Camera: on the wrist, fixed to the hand. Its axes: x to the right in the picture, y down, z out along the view.
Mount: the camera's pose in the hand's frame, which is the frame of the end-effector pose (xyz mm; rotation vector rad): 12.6 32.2 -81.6 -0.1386 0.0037 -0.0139
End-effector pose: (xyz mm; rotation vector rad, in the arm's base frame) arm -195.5 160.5 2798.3 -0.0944 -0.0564 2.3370
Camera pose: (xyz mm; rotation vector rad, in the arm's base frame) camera -220.3 148.2 2714.1 -0.1666 -0.2166 2.3172
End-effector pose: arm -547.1 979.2 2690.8 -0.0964 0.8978 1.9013
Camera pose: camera -604.3 930.4 2643.9 -0.1890 0.7652 1.9497
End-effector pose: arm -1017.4 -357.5 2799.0 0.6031 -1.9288 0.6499
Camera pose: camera -991.2 -281.2 2835.7 0.5273 -1.9463 0.5034
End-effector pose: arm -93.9 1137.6 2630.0 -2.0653 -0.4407 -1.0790
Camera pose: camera -112.4 1054.6 2654.9 -2.1835 -0.3885 -1.1499
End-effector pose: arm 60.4 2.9 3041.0 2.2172 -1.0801 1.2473
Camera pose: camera -5.7 28.9 3094.0 2.1145 -1.1128 1.1346
